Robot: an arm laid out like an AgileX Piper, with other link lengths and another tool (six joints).
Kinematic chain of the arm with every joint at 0, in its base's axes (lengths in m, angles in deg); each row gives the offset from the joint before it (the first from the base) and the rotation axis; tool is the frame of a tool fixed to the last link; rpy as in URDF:
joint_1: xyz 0 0 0.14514 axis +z
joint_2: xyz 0 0 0 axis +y
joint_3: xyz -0.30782 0 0.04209 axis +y
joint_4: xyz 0.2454 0 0.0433 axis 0.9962 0 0.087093
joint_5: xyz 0 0 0 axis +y
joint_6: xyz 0.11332 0 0.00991 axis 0.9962 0 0.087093
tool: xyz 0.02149 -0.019 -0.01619 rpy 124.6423 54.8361 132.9
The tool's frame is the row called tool.
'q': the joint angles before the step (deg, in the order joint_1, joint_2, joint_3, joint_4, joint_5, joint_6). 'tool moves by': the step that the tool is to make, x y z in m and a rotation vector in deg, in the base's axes. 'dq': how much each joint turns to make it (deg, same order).
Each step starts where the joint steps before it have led.
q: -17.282, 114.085, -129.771, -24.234, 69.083, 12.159
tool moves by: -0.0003, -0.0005, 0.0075, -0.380, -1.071, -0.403
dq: -0.003, 0.473, -2.398, -0.189, 0.865, -0.001
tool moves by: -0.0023, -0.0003, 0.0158, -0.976, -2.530, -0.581
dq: 0.005, 0.356, -3.873, -0.434, 0.929, 0.084
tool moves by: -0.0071, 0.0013, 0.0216, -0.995, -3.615, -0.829
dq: 0.001, -0.363, -3.999, -0.439, 0.891, 0.480
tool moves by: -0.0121, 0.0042, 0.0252, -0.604, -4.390, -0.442
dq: -0.009, -1.344, -3.374, 0.202, 0.636, 0.566
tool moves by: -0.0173, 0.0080, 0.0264, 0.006, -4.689, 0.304
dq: 0.013, -2.663, -1.770, 1.104, 0.218, 0.609
